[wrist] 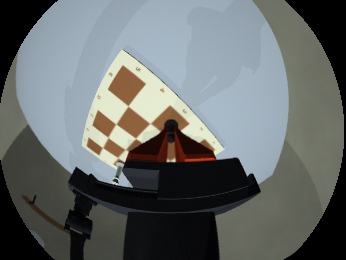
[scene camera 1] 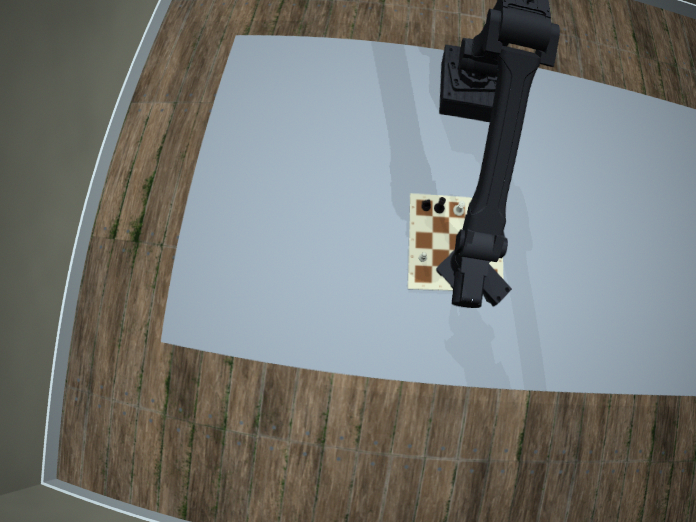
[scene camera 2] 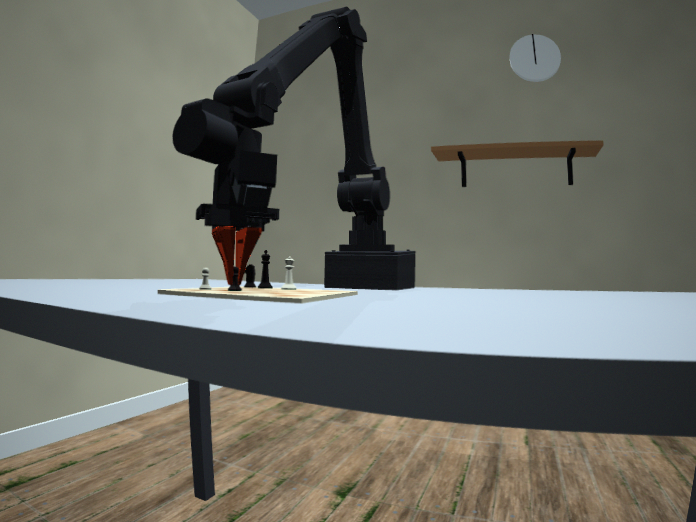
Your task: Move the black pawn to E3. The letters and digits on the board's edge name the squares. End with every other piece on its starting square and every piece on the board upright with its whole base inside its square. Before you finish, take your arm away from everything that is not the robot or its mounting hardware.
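A chessboard is visible to me in scene camera 1 (430, 232), and the wrist view and scene camera 2 show it as well. When I compare those views of the chessboard, I find that (wrist: 131, 105) and (scene camera 2: 279, 294) are the same spot on it.
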